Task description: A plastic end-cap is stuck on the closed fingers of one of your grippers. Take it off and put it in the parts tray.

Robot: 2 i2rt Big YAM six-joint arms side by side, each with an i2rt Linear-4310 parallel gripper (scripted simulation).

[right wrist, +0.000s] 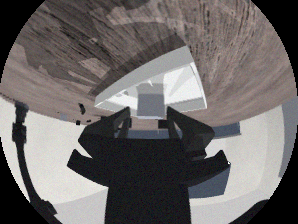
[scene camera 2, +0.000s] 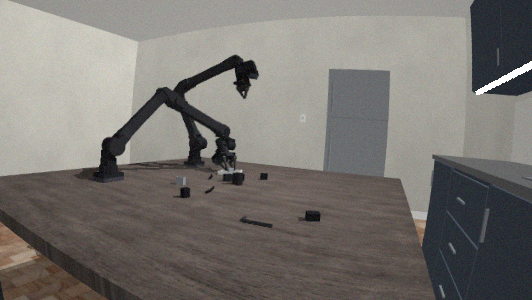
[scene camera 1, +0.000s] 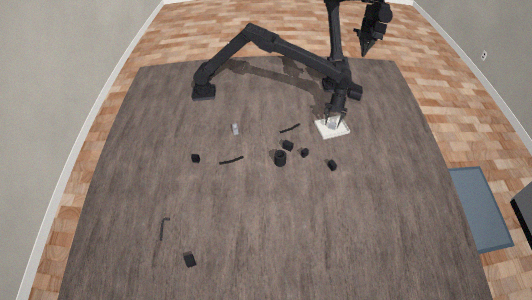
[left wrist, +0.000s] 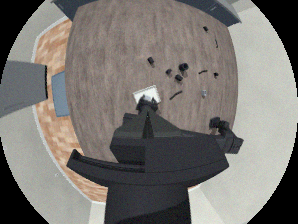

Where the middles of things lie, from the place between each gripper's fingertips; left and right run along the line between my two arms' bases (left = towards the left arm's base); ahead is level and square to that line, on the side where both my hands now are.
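Scene:
There's a white parts tray (right wrist: 180, 83), and it's 2 cm below my right hand. Going by its middle, the tray is nearer to my right hand than to my left gripper.
My left gripper is 43 cm above the tray, 3 cm past it and 6 cm to the left of it.

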